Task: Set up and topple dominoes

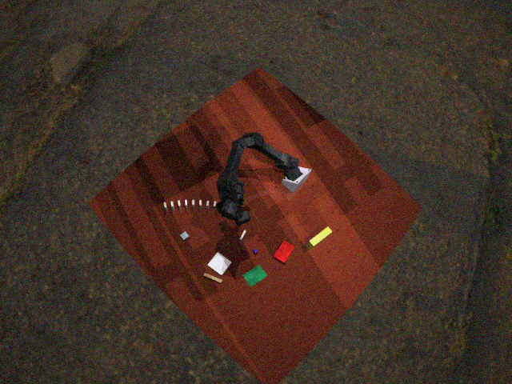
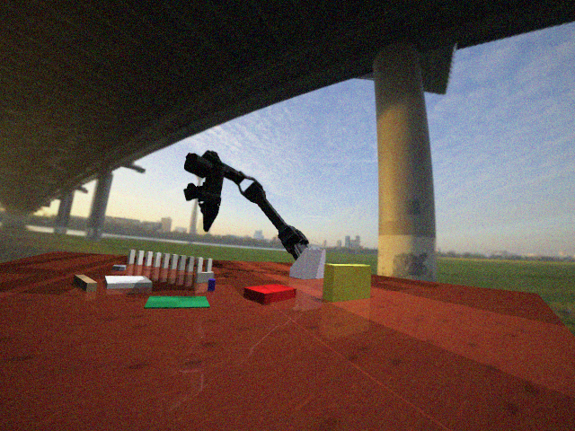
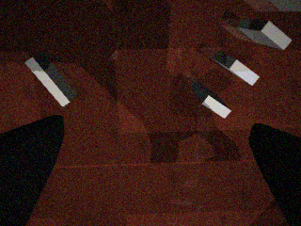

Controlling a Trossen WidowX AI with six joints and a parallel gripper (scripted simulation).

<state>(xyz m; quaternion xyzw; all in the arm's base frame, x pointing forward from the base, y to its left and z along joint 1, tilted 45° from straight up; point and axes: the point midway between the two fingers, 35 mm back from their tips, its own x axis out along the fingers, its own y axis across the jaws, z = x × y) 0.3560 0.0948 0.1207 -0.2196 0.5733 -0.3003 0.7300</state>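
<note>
The purple piece lies 19 cm to the left of my gripper tip and 13 cm below it. From my gripper tip the other things lie so: white slab 17 cm ahead, 14 cm to the left, 13 cm below; then red block 10 cm behind, 27 cm to the left, 13 cm below; then grey cube 23 cm ahead, 7 cm to the right, 13 cm below.
</note>
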